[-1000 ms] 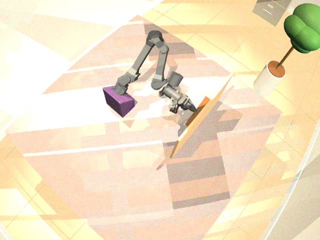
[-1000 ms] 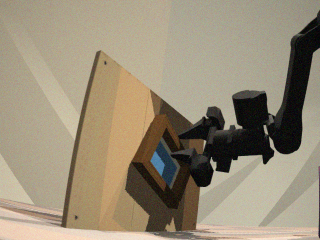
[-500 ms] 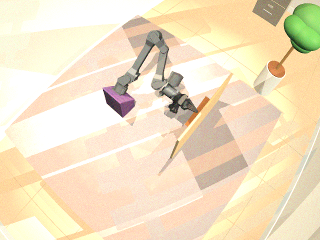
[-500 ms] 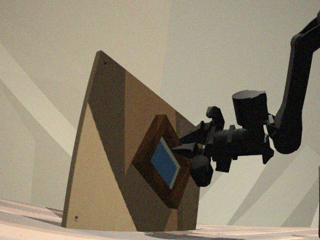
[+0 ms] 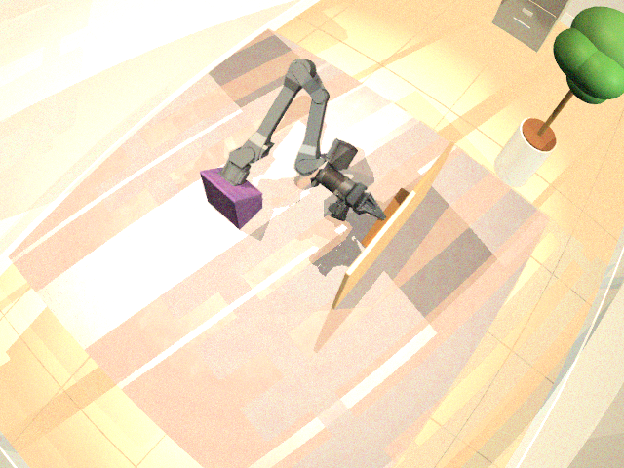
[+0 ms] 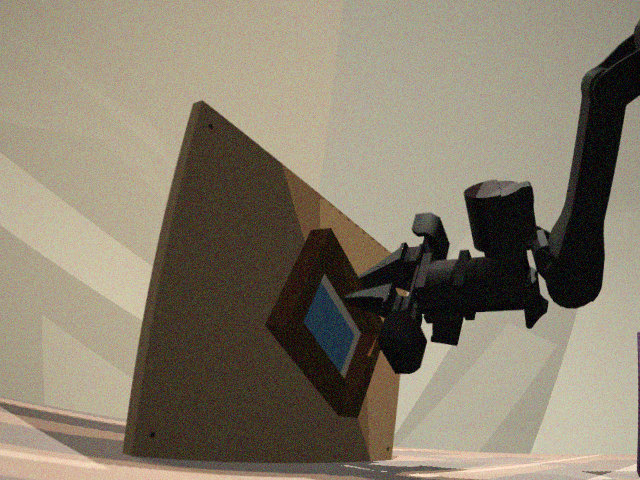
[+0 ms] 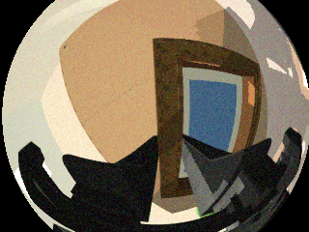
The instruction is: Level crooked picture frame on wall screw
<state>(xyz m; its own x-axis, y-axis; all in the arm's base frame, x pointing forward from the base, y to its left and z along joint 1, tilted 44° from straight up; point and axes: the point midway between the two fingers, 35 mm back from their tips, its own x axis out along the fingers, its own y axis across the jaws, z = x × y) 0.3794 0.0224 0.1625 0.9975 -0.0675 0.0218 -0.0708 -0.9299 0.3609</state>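
My gripper tip is 10 mm short of the picture frame, 20 mm to the right of it and 50 mm above it. From my gripper tip the other things lie so: wall panel: 20 mm ahead, 20 mm to the left, 50 mm below.
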